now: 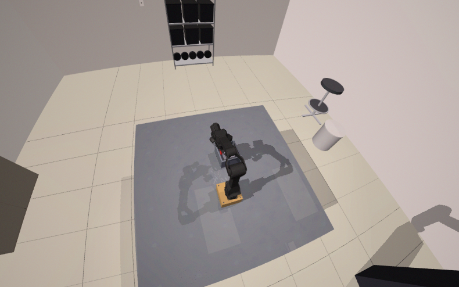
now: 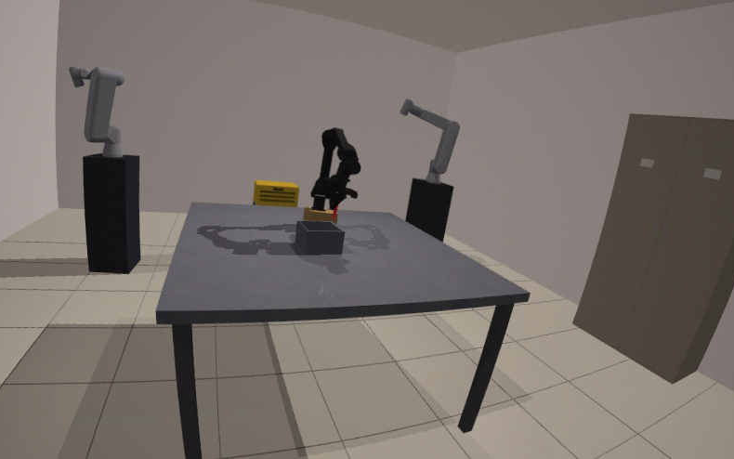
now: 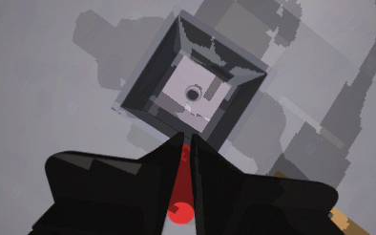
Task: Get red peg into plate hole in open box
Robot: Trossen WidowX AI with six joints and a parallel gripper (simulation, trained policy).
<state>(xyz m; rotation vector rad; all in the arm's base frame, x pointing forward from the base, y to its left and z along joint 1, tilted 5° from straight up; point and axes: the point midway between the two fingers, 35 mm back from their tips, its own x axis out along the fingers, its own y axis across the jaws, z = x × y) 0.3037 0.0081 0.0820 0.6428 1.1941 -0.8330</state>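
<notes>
My gripper tip is now 30 mm short of the pale plate, 40 mm to the left of it and 120 mm above it. From my gripper tip the other things lie so: grey box: 30 mm ahead, 40 mm to the right, 140 mm below; then red peg: 20 mm behind, 20 mm to the left.
</notes>
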